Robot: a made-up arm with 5 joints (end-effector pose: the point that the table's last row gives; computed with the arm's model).
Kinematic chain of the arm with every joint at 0, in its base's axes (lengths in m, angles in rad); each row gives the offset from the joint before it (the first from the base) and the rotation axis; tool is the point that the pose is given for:
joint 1: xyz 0 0 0.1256 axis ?
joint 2: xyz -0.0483 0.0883 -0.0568 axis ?
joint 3: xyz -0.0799 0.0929 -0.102 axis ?
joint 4: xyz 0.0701 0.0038 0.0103 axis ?
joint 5: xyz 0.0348 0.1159 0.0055 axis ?
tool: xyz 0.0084 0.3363 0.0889
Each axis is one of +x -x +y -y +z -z.
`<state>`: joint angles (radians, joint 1 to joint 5).
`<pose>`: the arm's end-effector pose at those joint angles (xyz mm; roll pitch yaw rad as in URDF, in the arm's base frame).
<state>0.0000 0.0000 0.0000 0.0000 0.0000</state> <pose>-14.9 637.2 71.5 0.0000 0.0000 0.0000</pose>
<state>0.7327 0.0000 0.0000 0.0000 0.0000</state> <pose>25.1 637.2 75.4 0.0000 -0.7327 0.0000</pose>
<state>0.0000 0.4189 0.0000 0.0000 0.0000</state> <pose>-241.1 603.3 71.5 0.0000 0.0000 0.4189</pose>
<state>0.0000 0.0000 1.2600 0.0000 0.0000</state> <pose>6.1 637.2 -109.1 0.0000 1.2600 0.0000</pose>
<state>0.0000 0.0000 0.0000 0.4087 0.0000</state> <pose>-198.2 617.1 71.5 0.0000 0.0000 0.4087</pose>
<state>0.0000 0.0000 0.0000 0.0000 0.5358</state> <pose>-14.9 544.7 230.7 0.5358 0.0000 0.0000</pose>
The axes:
joint 1: -y
joint 2: +z
joint 3: +y
joint 4: +z
joint 5: +x

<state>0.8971 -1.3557 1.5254 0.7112 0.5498</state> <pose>248.0 -4.5 408.8 1.9243 -0.0320 0.1060</pose>
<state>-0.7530 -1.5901 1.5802 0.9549 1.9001</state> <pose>-193.1 -137.2 -131.4 -2.8439 1.3686 -0.0514</pose>
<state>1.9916 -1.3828 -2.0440 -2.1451 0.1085</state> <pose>-13.3 442.8 -206.7 -1.4223 0.5387 -0.4849</pose>
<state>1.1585 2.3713 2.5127 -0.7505 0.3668</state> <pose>462.4 -344.7 -203.8 -2.4183 -0.7097 0.1025</pose>
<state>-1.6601 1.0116 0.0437 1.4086 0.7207</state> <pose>187.4 -61.4 475.7 2.4615 -0.8460 1.4803</pose>
